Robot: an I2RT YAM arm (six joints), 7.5 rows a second.
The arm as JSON. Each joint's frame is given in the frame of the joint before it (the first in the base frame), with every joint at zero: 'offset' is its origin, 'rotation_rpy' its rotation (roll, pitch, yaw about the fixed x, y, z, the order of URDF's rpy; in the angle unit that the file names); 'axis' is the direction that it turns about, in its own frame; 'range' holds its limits. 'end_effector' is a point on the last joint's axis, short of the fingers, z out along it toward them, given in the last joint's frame.
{
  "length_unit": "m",
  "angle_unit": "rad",
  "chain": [
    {
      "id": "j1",
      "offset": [
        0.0,
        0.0,
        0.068
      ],
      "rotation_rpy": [
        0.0,
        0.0,
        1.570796
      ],
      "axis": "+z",
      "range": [
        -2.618,
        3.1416
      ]
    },
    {
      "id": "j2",
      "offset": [
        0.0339,
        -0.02,
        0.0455
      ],
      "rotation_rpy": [
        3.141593,
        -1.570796,
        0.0
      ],
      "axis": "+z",
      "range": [
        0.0,
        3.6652
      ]
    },
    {
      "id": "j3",
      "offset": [
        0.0,
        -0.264,
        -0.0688
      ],
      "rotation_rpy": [
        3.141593,
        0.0,
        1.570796
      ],
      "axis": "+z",
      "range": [
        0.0,
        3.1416
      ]
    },
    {
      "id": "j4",
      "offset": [
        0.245,
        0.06,
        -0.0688
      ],
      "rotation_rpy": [
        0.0,
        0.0,
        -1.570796
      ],
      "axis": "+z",
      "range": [
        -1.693,
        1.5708
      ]
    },
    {
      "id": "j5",
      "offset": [
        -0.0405,
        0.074,
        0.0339
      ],
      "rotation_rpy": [
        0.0,
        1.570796,
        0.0
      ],
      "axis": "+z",
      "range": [
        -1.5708,
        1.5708
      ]
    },
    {
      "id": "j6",
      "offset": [
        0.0,
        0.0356,
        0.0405
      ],
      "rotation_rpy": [
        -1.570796,
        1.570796,
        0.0
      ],
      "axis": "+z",
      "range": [
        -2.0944,
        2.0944
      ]
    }
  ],
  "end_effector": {
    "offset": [
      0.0,
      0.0,
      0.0
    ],
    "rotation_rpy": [
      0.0,
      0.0,
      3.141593
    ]
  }
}
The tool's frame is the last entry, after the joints.
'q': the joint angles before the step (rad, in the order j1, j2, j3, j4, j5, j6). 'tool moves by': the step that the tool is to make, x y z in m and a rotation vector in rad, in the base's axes. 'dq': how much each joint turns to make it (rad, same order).
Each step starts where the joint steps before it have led.
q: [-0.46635 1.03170 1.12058 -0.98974 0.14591 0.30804]
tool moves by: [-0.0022 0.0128 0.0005 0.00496 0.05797 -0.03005]
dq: [0.07152 0.00004 0.01890 -0.08671 0.07619 0.07117]
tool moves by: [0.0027 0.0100 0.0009 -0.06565 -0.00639 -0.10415]
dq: [0.08571 0.00004 0.00054 -0.01010 0.15617 0.12916]
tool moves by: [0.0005 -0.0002 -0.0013 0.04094 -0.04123 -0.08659]
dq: [0.00076 0.00579 0.00020 -0.00814 0.00534 0.10910]
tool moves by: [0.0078 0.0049 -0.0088 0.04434 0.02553 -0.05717]
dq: [0.04102 0.04180 -0.00031 -0.03756 0.02013 0.11085]
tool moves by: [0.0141 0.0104 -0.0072 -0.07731 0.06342 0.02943]
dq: [0.08650 0.05102 0.00023 0.00125 0.10563 0.01095]
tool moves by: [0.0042 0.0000 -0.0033 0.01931 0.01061 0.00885]
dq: [0.00082 0.01768 -0.00001 0.00375 -0.01888 0.00007]
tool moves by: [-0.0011 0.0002 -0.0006 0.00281 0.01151 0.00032]
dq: [-0.00013 -0.00004 -0.00031 -0.01149 -0.00083 -0.00013]
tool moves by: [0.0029 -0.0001 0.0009 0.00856 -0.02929 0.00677]
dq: [-0.00032 0.00039 -0.00021 0.02821 -0.01539 -0.00070]
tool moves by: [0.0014 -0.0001 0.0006 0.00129 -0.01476 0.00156]
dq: [0.00010 0.00011 0.00007 0.01411 -0.00416 0.00048]
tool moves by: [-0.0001 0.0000 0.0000 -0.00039 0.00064 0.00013]
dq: [-0.00003 -0.00021 -0.00007 -0.00052 0.00037 -0.00041]
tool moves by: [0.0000 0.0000 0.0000 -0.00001 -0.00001 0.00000]
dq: [0.00000 -0.00001 -0.00001 0.00001 0.00001 0.00000]
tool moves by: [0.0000 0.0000 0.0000 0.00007 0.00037 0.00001]
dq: [0.00000 0.00015 0.00015 -0.00038 -0.00001 -0.00001]
